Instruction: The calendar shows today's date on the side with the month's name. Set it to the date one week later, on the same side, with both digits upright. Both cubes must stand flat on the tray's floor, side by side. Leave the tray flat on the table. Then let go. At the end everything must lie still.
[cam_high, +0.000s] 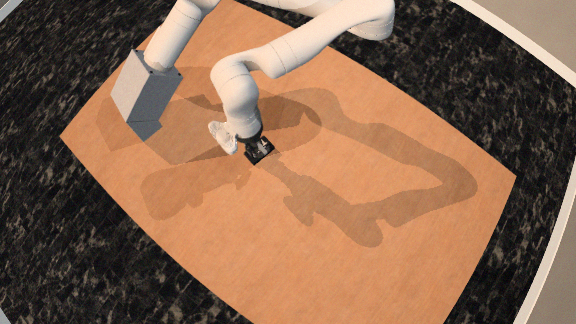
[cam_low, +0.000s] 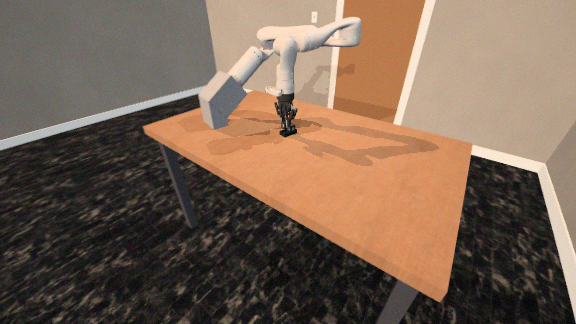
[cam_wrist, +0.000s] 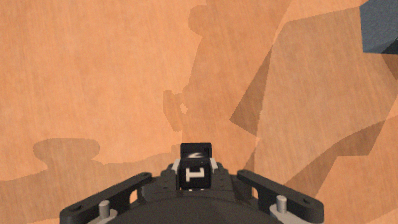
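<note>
Now: hand 5 cm above the black calendar tray and 2 cm to the right of it.
</note>
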